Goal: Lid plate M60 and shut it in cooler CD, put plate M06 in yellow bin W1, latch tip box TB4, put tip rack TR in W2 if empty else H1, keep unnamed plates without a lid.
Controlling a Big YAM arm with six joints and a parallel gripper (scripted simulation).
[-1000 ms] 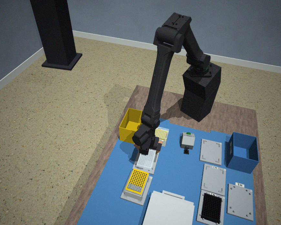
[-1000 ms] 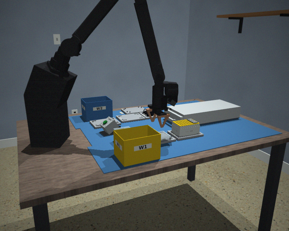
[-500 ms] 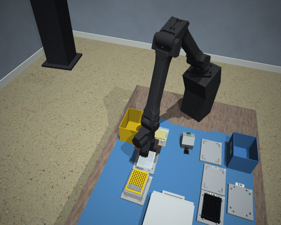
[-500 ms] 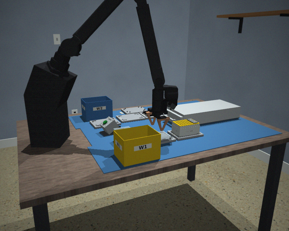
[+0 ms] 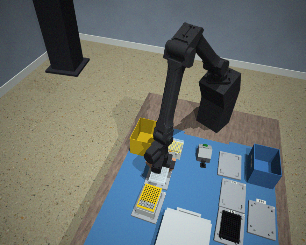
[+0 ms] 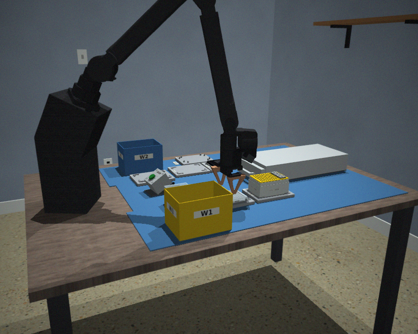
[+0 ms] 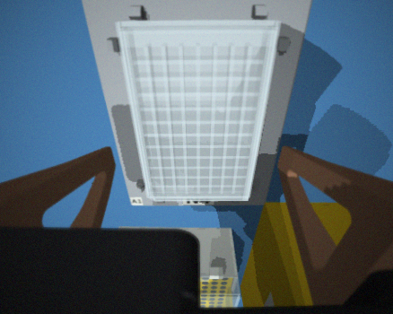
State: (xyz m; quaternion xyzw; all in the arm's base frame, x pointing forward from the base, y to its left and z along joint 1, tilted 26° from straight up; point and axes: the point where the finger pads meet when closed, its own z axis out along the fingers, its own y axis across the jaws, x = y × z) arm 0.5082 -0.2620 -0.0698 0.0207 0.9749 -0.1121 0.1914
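The clear assay plate M06 lies 40 mm below my hand. Round my hand: nest N2: 180 mm ahead, 20 mm to the right, 50 mm below; tip rack TR: 170 mm ahead, 30 mm to the right; nest N4: 50 mm below.
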